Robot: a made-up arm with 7 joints. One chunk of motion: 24 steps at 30 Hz.
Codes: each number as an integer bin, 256 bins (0 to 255) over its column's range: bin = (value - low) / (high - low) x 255, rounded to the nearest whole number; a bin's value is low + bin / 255 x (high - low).
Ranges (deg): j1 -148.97..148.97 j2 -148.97..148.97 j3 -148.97..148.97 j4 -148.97..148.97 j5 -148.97..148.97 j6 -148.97..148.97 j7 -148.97..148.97
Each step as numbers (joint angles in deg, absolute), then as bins.
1 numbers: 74.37 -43.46 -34.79 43.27 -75.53 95.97 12.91
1 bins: 191 90 98 165 63 210 139
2 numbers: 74.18 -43.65 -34.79 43.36 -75.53 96.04 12.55
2 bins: 191 90 98 165 63 210 138
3 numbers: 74.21 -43.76 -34.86 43.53 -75.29 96.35 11.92
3 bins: 191 90 98 165 63 210 138
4 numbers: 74.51 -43.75 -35.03 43.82 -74.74 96.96 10.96
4 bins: 191 90 98 165 64 210 137
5 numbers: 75.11 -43.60 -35.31 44.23 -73.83 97.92 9.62
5 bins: 192 90 97 165 64 211 136
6 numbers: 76.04 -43.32 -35.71 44.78 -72.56 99.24 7.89
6 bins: 193 90 97 166 65 212 134
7 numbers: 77.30 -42.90 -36.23 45.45 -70.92 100.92 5.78
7 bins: 194 91 96 166 67 214 132
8 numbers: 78.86 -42.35 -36.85 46.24 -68.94 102.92 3.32
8 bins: 195 91 96 167 68 216 130
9 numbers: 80.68 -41.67 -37.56 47.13 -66.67 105.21 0.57
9 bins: 197 92 95 168 70 218 128
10 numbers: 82.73 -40.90 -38.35 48.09 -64.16 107.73 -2.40
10 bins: 198 92 95 169 73 220 125
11 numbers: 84.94 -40.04 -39.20 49.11 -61.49 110.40 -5.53
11 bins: 200 93 94 170 75 222 123
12 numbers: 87.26 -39.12 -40.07 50.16 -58.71 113.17 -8.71
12 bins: 202 94 93 170 77 224 120
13 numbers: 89.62 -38.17 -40.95 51.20 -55.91 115.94 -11.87
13 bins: 204 95 92 171 80 227 117
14 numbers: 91.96 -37.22 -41.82 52.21 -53.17 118.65 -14.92
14 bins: 206 96 92 172 82 229 115
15 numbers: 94.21 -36.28 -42.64 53.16 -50.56 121.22 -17.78
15 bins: 208 96 91 173 84 231 112
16 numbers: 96.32 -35.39 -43.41 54.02 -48.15 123.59 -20.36
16 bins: 210 97 90 174 86 233 110
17 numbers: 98.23 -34.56 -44.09 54.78 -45.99 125.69 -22.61
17 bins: 212 98 90 174 88 235 108
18 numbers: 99.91 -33.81 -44.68 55.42 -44.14 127.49 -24.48
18 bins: 213 99 89 175 90 237 107
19 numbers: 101.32 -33.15 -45.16 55.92 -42.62 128.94 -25.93
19 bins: 214 99 89 175 91 238 105
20 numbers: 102.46 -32.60 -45.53 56.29 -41.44 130.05 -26.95
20 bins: 215 100 89 176 92 239 104
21 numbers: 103.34 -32.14 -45.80 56.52 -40.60 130.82 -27.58
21 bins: 216 100 88 176 93 239 104
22 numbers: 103.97 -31.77 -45.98 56.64 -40.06 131.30 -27.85
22 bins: 216 100 88 176 93 240 104
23 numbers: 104.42 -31.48 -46.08 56.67 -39.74 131.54 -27.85
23 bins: 217 101 88 176 93 240 104
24 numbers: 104.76 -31.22 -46.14 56.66 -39.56 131.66 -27.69
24 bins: 217 101 88 176 94 240 104
